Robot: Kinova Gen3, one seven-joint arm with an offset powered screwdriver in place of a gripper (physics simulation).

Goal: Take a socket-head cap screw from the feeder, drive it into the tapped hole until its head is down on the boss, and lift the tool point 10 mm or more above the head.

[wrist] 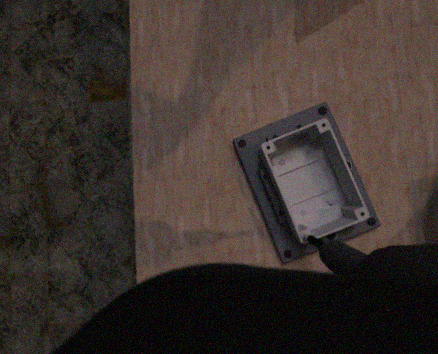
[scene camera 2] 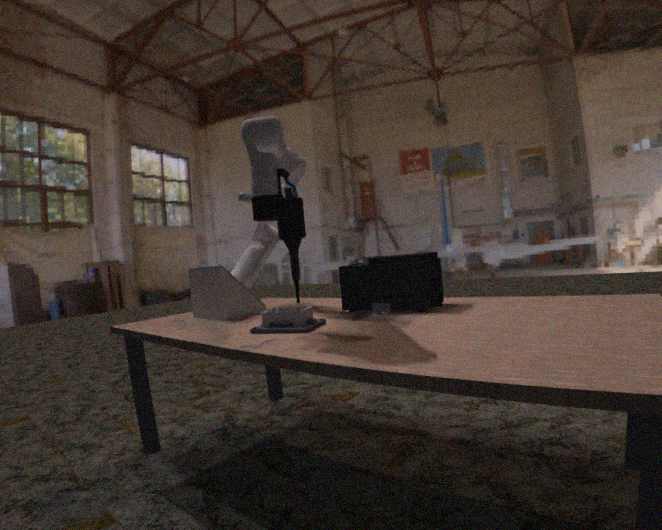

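Note:
A grey open-topped housing (scene camera 2: 287, 316) (wrist: 359, 217) sits on a dark base plate (scene camera 2: 292, 330) (wrist: 265, 205) on the table. It has a small boss at each corner; holes show in three of them. My screwdriver (scene camera 2: 298, 301) (wrist: 311, 239) points down, its tip over the near corner boss in the wrist view. In the scene view the tip is just above the housing's top; contact cannot be made out. The tip and tool cover that boss's hole. I cannot make out a screw at the tip. The black box (scene camera 2: 392, 282), apparently the feeder, stands to the right; no screws can be made out there.
A grey wedge-shaped block (scene camera 2: 220, 293) stands left of the housing, near the arm's lower links. A small grey piece (scene camera 2: 380, 308) is at the foot of the black box. The wooden table's (scene camera 2: 496, 342) edge runs along the left in the wrist view.

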